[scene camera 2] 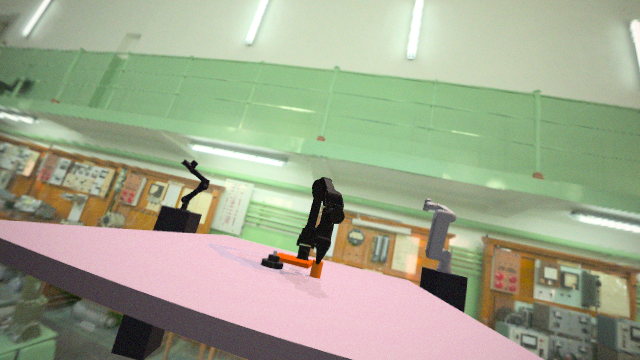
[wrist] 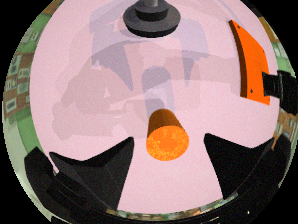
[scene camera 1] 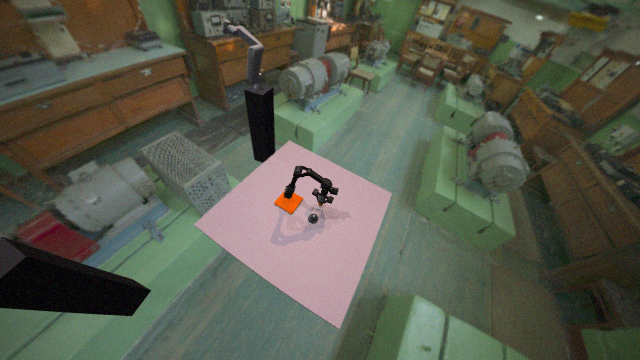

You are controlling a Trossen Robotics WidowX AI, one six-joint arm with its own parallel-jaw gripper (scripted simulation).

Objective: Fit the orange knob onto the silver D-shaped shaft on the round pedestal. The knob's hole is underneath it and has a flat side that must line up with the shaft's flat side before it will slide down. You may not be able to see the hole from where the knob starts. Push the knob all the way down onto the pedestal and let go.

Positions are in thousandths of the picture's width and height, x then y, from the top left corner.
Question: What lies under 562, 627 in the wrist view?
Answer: An orange knob.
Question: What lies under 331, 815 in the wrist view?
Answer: My gripper.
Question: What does my gripper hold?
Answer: Nothing.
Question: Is my gripper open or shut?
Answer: Open.
